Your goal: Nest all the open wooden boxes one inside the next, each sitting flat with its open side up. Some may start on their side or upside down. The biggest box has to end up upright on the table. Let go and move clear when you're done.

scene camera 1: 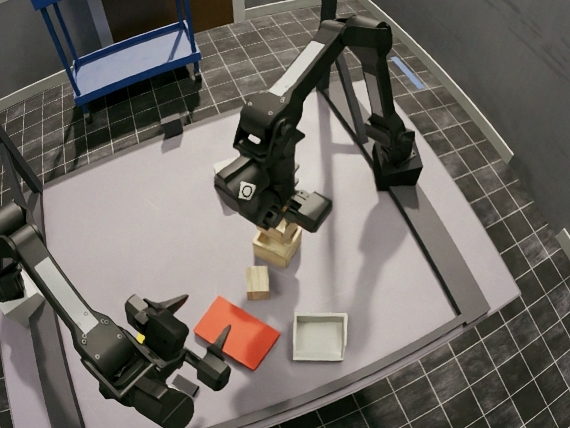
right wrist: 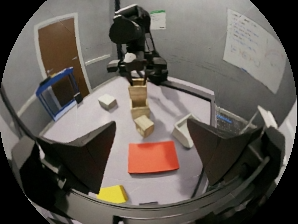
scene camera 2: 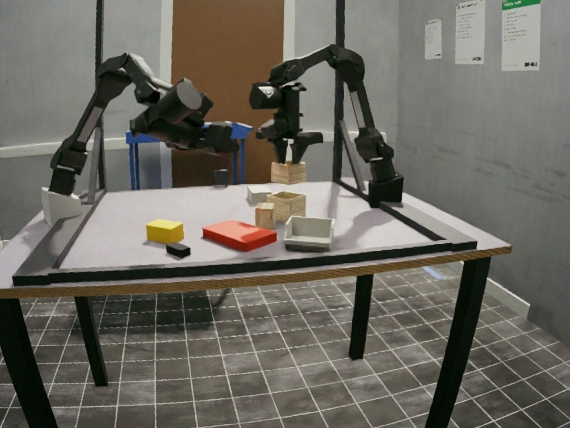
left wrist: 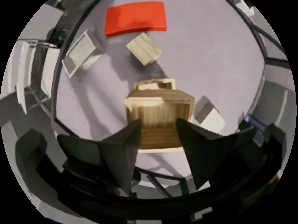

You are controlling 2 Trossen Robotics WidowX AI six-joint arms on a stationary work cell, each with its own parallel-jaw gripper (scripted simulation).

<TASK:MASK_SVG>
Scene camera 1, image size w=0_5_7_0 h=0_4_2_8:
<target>my left gripper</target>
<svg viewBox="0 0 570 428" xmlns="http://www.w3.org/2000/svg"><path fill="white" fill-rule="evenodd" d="M333 203L332 200L316 191L310 194L305 190L295 189L299 183L295 173L300 168L300 164L295 162L295 169L291 176L280 181L270 180L270 185L238 211L238 214L266 231L269 228L276 229L282 219L285 218L286 223L290 221L310 233L316 233L331 213Z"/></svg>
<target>my right gripper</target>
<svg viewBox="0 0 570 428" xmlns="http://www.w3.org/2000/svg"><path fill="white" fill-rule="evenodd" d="M126 300L125 313L127 322L142 336L145 336L141 344L150 351L149 356L157 363L157 366L151 371L156 379L166 384L166 380L177 369L180 370L186 361L197 370L197 379L213 391L221 391L229 383L231 368L225 363L221 353L232 325L224 328L216 340L207 347L206 355L203 358L199 358L197 354L184 345L189 335L188 326L174 316L188 300L188 294L162 302L153 302L147 298L142 300L136 294L133 294Z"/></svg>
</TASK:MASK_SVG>
